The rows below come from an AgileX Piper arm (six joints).
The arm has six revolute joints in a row. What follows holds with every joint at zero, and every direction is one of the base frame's. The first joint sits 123 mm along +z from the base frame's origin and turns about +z. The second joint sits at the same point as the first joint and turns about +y. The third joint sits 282.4 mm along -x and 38.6 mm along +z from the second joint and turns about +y. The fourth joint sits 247.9 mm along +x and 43.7 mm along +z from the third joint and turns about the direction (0.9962, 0, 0.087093). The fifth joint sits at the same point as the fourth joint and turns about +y. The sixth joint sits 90.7 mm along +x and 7.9 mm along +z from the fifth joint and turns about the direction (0.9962, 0, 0.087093). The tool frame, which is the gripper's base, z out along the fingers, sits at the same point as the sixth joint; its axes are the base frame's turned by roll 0, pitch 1.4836 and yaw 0 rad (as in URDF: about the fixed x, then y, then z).
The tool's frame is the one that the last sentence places.
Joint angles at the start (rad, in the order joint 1, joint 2, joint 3, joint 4, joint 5, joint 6):
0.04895 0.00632 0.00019 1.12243 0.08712 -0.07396
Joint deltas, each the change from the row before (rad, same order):
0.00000 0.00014 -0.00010 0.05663 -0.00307 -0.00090
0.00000 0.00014 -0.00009 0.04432 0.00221 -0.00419
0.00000 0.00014 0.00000 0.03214 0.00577 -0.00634
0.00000 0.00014 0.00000 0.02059 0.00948 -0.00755
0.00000 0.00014 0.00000 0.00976 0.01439 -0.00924
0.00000 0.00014 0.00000 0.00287 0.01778 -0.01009
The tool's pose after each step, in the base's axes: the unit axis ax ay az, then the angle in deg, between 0 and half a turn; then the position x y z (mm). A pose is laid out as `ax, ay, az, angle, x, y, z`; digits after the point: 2 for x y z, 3 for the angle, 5 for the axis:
0.40003, 0.75684, 0.51688, 107.374, 56.28, 9.86, 209.89
0.41004, 0.74277, 0.52931, 108.566, 56.24, 10.17, 210.16
0.41448, 0.73426, 0.53765, 109.511, 56.17, 10.74, 210.22
0.41391, 0.73085, 0.54271, 110.239, 56.06, 11.61, 210.12
0.40801, 0.73260, 0.54482, 110.797, 55.89, 12.88, 209.83
0.39867, 0.73748, 0.54515, 111.268, 55.66, 14.42, 209.38

